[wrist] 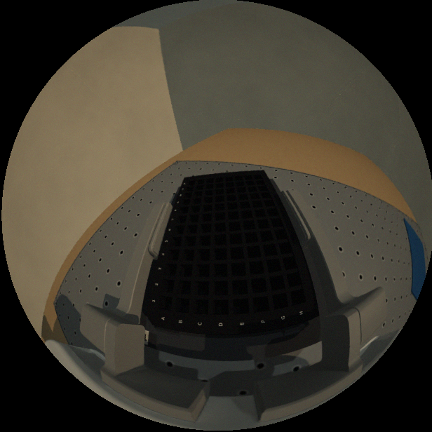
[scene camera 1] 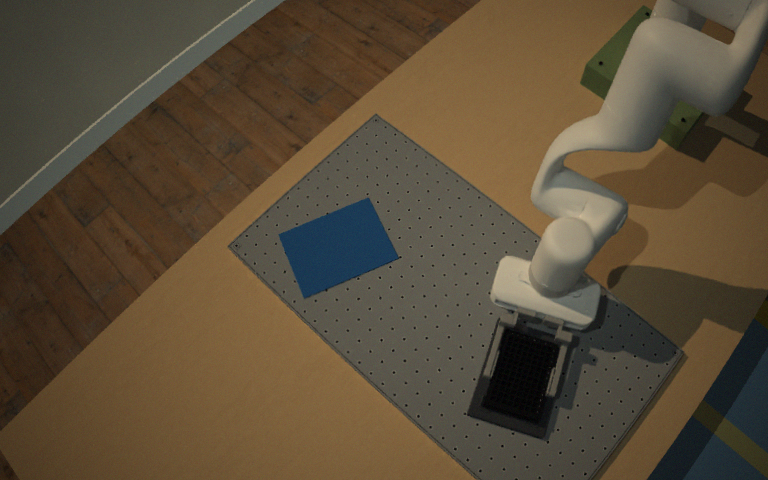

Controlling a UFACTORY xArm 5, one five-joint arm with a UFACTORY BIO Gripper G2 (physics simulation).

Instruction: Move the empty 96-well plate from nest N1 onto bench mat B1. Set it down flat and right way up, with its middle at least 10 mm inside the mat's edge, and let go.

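Frame: origin at the arm's base, x back, y right, z up, level; metres.
Seen in the pictures: hand, tool point: [scene camera 1: 522, 373].
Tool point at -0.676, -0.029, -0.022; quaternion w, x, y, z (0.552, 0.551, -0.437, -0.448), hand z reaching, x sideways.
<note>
A point is followed by its place in that frame, as x, y, z.
The black 96-well plate [scene camera 1: 523, 362] {-0.660, -0.023, -0.020} [wrist: 227, 260] is right way up at nest N1, its wells facing up. The dark nest [scene camera 1: 509, 425] {-0.752, -0.051, -0.037} shows as a rim around and below it in the scene view. Whether the plate sits fully in the nest or is slightly raised, I cannot tell. My gripper [scene camera 1: 523, 378] {-0.676, -0.029, -0.022} [wrist: 229, 222] is shut on the plate, with one finger pad along each long side. Bench mat B1 [scene camera 1: 338, 247] {-0.633, 0.335, -0.047} [wrist: 417, 260] is a flat blue rectangle at the left in the scene view and at the right edge in the wrist view.
The nest and mat stand on a grey perforated board [scene camera 1: 430, 283] {-0.610, 0.170, -0.049} [wrist: 367, 245], which lies on a tan table [scene camera 1: 237, 362] {-0.886, 0.370, -0.062} [wrist: 300, 147]. A green block [scene camera 1: 597, 73] {-0.084, 0.096, -0.006} is at the upper right in the scene view, partly behind the arm. The table's edge runs along the upper left.
</note>
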